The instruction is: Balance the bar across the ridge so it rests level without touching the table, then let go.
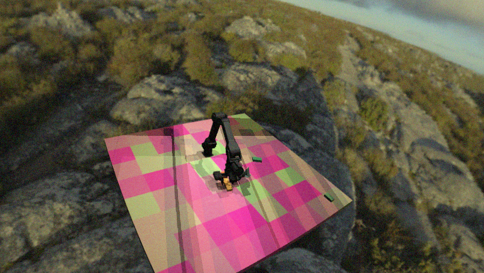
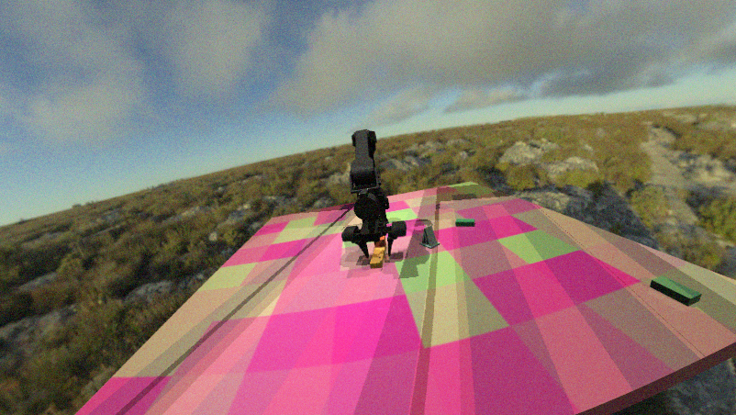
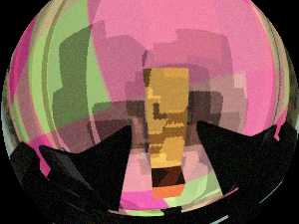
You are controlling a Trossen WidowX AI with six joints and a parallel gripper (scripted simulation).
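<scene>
Right now the bar is 4 cm behind my gripper tip, 1 cm to the left of it and 1 cm above it. Round my gripper tip: dark ridge 17 cm to the left, 3 cm behind, 2 cm above.
</scene>
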